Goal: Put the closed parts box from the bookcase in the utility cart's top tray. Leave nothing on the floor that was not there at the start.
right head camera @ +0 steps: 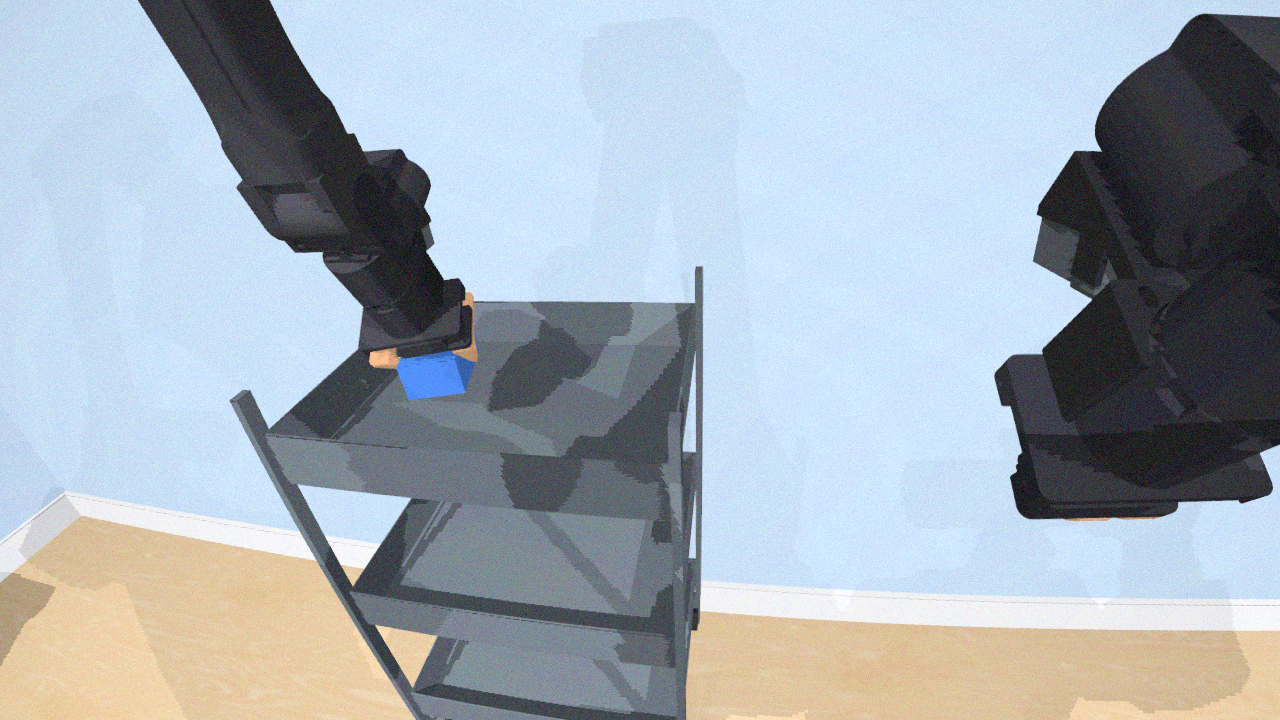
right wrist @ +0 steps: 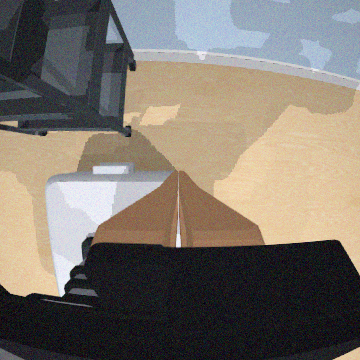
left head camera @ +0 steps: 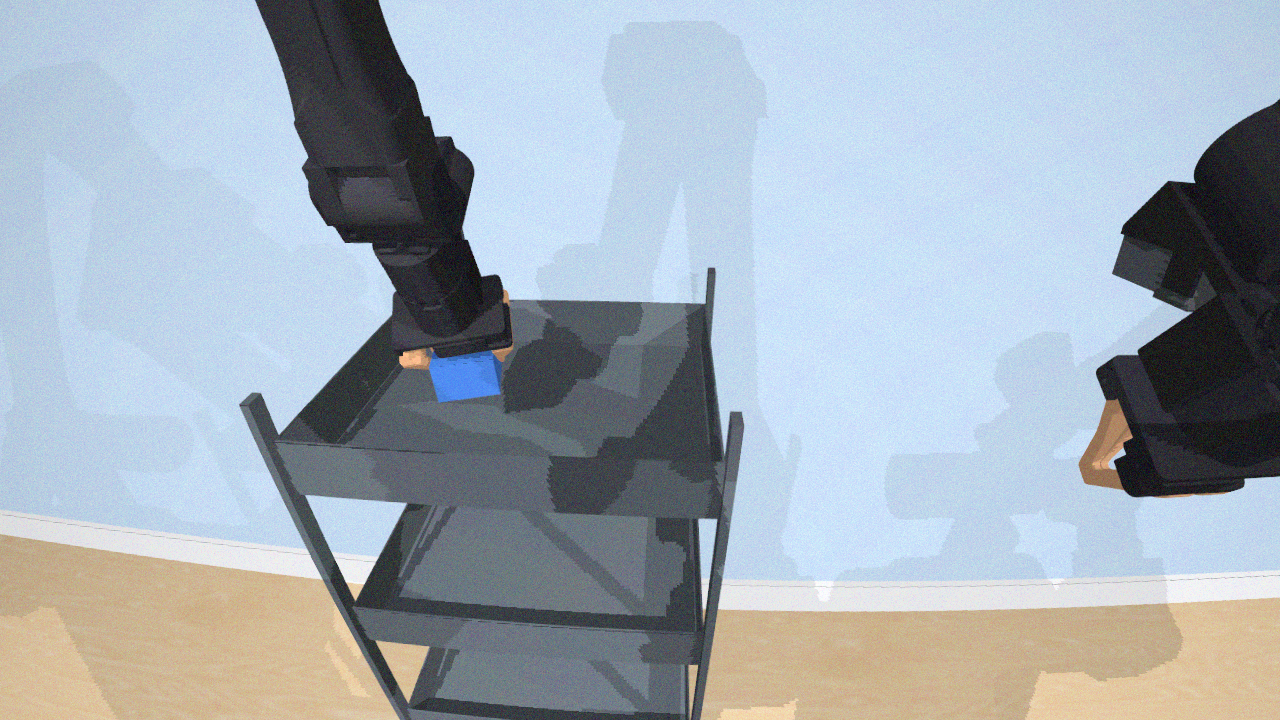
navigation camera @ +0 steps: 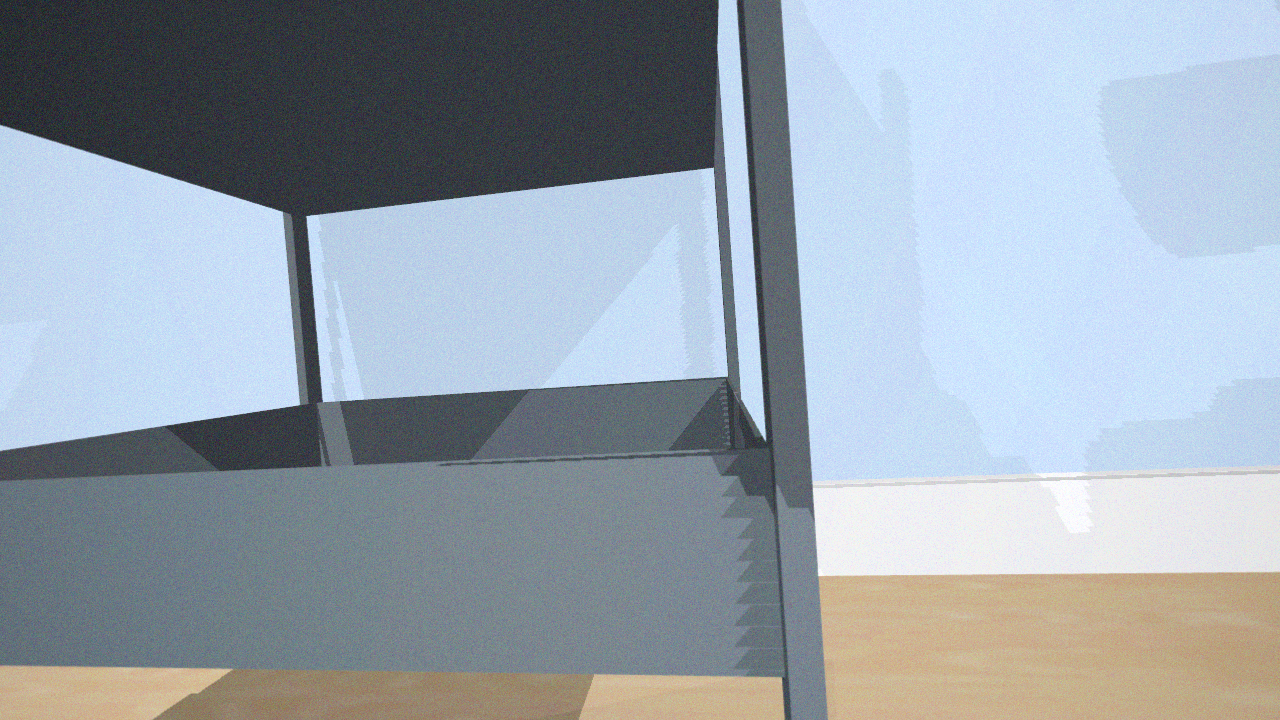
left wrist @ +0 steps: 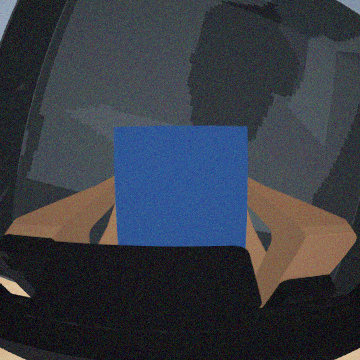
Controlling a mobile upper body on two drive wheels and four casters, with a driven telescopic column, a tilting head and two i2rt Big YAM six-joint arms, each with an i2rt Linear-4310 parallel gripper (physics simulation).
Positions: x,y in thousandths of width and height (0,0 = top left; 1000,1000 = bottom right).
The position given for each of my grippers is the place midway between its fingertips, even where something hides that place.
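There is a grey utility cart (left head camera: 429,770) in what I see, and the cart is visible again at (right head camera: 427,755). As for my left gripper (left head camera: 370,502) (right head camera: 350,502), I see it in the left wrist view (left wrist: 499,496) too. My right gripper (right head camera: 799,678) (left head camera: 847,658) is here as well, and I also find it in the right wrist view (right wrist: 496,499).
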